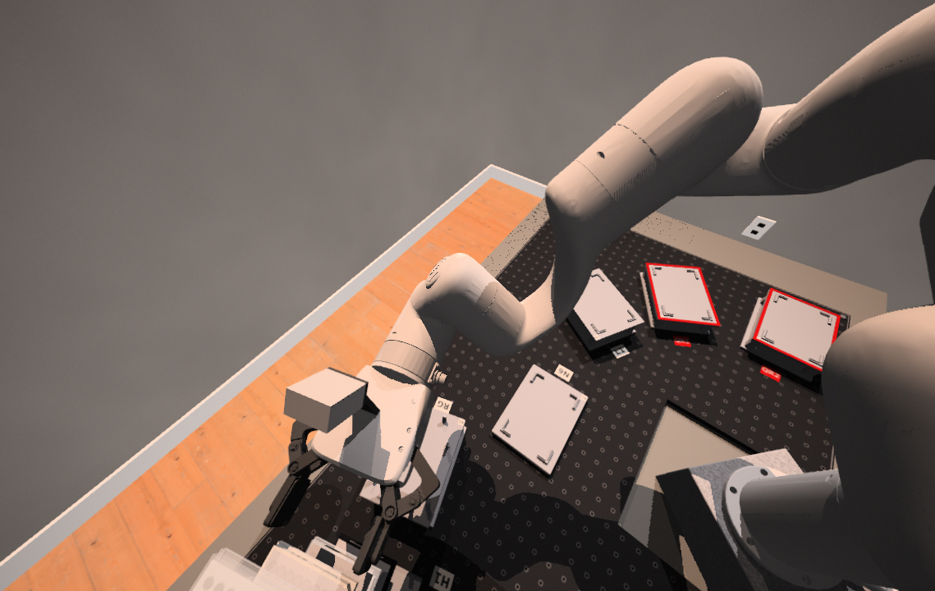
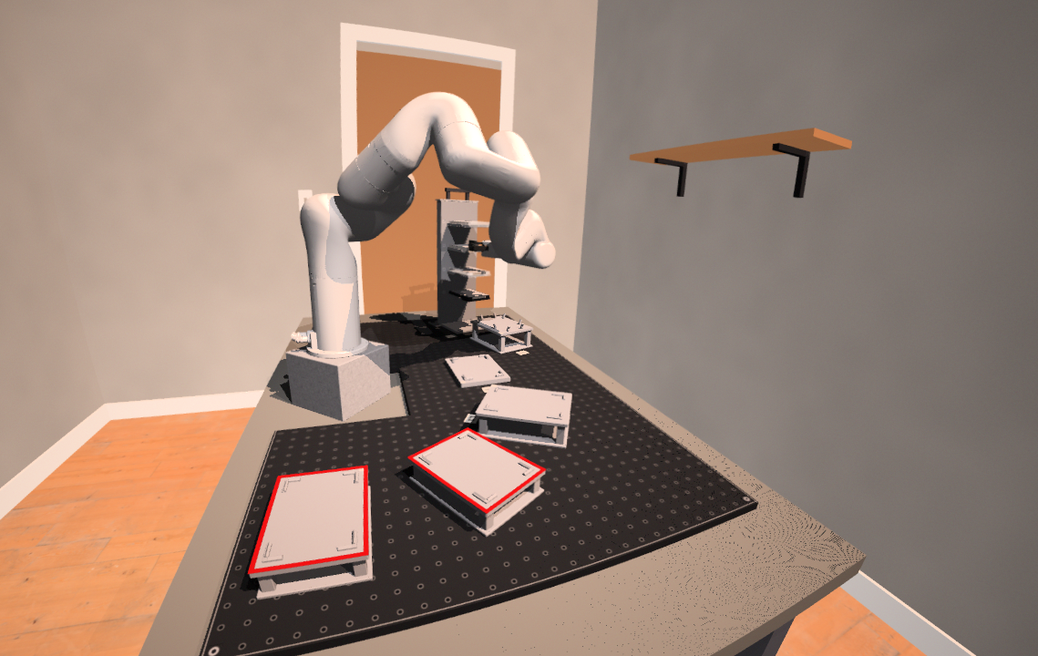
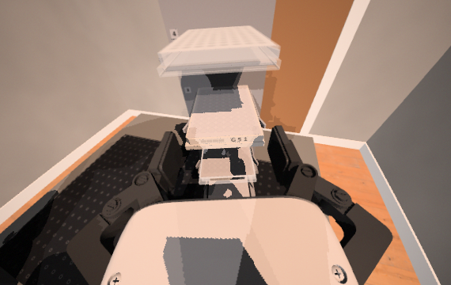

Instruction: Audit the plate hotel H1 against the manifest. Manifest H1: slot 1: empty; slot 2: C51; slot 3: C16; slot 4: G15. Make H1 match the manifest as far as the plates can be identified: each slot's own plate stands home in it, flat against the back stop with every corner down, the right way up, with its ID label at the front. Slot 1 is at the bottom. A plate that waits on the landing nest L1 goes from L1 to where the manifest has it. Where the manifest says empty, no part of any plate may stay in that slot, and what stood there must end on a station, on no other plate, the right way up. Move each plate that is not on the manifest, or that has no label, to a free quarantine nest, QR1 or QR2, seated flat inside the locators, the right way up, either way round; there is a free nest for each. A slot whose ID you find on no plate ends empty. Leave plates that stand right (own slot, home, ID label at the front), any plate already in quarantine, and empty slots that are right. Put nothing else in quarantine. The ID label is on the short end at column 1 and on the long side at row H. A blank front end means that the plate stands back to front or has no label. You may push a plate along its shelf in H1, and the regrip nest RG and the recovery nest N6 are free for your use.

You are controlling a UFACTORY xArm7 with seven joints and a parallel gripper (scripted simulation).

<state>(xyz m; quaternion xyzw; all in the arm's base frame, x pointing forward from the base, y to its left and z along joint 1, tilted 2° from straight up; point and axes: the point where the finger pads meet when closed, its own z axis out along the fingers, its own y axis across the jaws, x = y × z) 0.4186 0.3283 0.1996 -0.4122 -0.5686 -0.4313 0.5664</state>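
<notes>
Now: hand 20 mm past the white well plate, 80 mm to the right of it and 20 mm above it. Also, from my hand: clear plate labelled C51 (20 mm behind, 80 mm to the left, 90 mm below); then slot tag 4 (100 mm behind, 120 mm to the left, 70 mm above); then plate hotel H1 (50 mm behind, 160 mm to the left, 80 mm below).
</notes>
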